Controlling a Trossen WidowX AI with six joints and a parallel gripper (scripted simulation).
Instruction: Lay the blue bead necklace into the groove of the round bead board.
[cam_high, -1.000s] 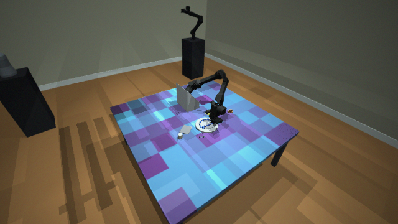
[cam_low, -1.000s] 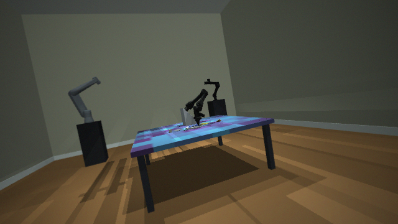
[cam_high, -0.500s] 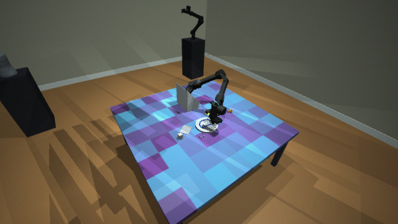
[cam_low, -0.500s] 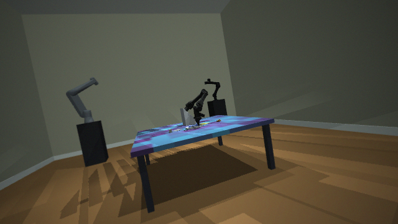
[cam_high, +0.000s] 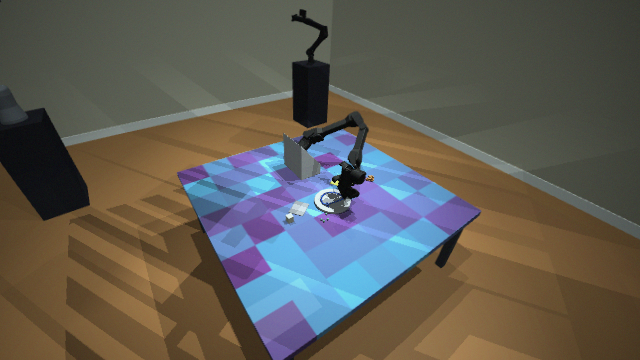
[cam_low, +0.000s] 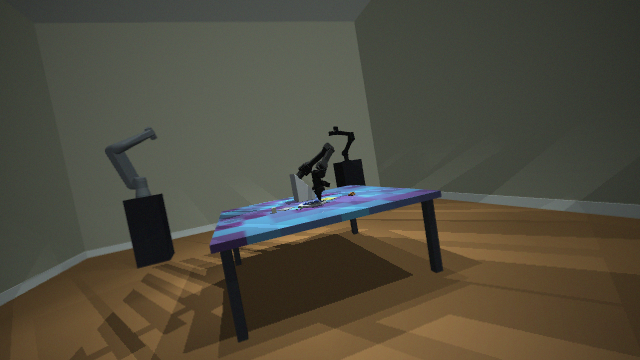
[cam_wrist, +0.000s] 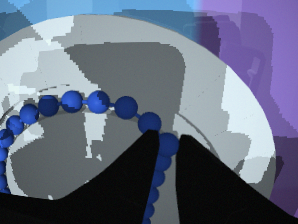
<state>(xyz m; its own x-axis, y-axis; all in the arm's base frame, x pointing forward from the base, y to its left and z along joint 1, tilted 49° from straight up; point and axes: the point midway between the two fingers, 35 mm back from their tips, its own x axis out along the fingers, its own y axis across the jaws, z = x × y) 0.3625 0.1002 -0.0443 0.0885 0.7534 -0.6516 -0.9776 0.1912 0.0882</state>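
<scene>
Right now the round white bead board is 5 cm to the right of my gripper tip, 4 cm behind it and 1 cm below it. Also, from my gripper tip: cream cube 32 cm to the right, 5 cm behind; yellow patch 14 cm behind, 11 cm to the left, 2 cm below; flat grey square 23 cm to the right, 10 cm behind, 2 cm below.
</scene>
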